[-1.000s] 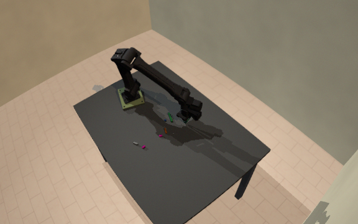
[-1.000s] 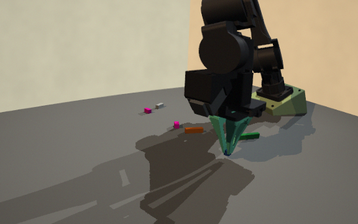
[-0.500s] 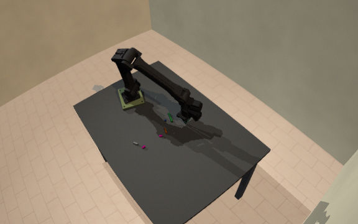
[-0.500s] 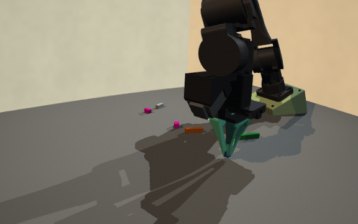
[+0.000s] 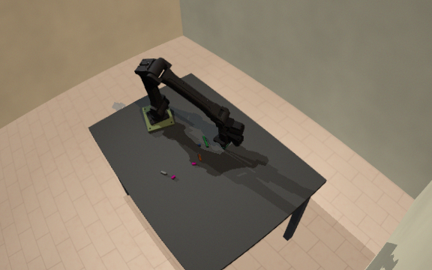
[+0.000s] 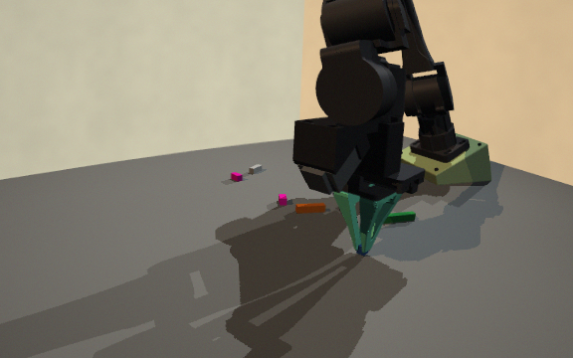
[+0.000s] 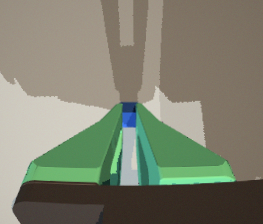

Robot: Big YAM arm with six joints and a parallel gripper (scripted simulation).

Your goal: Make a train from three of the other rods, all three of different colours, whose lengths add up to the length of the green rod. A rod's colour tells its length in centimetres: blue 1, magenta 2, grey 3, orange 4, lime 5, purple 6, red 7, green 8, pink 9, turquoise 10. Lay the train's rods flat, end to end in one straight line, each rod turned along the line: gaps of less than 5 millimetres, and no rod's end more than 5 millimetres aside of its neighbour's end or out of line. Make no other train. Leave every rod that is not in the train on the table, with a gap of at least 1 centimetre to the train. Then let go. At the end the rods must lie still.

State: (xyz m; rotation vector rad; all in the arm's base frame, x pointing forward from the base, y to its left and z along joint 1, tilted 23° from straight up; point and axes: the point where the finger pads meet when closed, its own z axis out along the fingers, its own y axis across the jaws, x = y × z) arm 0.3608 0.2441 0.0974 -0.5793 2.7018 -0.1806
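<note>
Now: the grey rod 35 cm to the right of my hand, 1 cm below it and 1 cm behind it. Round my hand: magenta rod: 18 cm to the right, 1 cm below, 1 cm ahead; orange rod: 14 cm to the right, 1 cm below, 1 cm behind; green rod: 9 cm behind, 7 cm to the right, 1 cm below.
</note>
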